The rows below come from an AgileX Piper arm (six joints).
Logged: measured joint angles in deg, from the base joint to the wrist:
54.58 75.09 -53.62 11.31 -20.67 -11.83
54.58 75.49 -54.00 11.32 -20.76 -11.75
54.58 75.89 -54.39 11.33 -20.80 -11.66
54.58 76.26 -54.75 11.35 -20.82 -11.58
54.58 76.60 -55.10 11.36 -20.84 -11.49
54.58 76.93 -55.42 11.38 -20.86 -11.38
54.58 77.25 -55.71 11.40 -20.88 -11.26
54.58 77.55 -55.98 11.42 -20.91 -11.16
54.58 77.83 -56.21 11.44 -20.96 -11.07
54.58 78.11 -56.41 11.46 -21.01 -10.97
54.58 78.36 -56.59 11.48 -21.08 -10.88
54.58 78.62 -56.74 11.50 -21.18 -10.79
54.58 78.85 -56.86 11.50 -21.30 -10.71
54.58 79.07 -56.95 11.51 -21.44 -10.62
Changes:
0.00 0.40 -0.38 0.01 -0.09 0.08
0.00 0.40 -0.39 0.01 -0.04 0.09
0.00 0.37 -0.36 0.02 -0.02 0.08
0.00 0.34 -0.35 0.01 -0.02 0.09
0.00 0.33 -0.32 0.02 -0.02 0.11
0.00 0.32 -0.29 0.02 -0.02 0.12
0.00 0.30 -0.27 0.02 -0.03 0.10
0.00 0.28 -0.23 0.02 -0.05 0.09
0.00 0.28 -0.20 0.02 -0.05 0.10
0.00 0.25 -0.18 0.02 -0.07 0.09
0.00 0.26 -0.15 0.02 -0.10 0.09
0.00 0.23 -0.12 0.00 -0.12 0.08
0.00 0.22 -0.09 0.01 -0.14 0.09

